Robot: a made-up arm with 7 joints.
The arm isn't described. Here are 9 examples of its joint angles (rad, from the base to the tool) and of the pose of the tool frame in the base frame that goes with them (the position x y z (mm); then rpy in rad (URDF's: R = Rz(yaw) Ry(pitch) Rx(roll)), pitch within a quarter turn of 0, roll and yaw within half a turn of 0).
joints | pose
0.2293 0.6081 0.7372 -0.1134 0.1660 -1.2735 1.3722 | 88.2 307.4 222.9 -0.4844 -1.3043 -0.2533
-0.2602 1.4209 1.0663 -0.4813 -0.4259 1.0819 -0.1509 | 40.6 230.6 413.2 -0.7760 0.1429 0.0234
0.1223 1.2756 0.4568 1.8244 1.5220 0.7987 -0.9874 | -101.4 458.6 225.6 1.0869 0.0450 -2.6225
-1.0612 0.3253 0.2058 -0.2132 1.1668 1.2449 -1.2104 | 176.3 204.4 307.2 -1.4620 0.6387 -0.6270
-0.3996 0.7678 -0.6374 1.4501 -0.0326 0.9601 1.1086 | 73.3 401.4 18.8 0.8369 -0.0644 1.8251
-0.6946 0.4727 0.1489 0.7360 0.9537 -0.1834 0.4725 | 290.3 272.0 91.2 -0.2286 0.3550 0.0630
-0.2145 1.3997 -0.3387 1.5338 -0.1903 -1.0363 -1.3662 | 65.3 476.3 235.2 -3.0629 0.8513 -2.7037
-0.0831 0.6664 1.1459 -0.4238 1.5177 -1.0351 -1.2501 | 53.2 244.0 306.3 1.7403 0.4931 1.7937
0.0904 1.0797 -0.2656 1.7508 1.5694 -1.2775 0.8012 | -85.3 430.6 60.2 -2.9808 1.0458 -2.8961
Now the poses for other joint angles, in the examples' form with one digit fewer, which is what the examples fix.
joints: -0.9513 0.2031 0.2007 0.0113 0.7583 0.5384 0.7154
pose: 275 199 248 -0.899 -0.278 0.462
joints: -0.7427 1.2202 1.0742 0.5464 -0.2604 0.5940 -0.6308
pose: 39 436 285 -1.440 -0.162 -0.259
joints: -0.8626 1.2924 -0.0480 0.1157 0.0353 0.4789 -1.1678
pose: 212 266 374 -1.293 1.184 -1.105
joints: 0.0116 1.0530 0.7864 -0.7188 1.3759 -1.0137 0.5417
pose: 101 117 322 1.397 0.280 -0.536
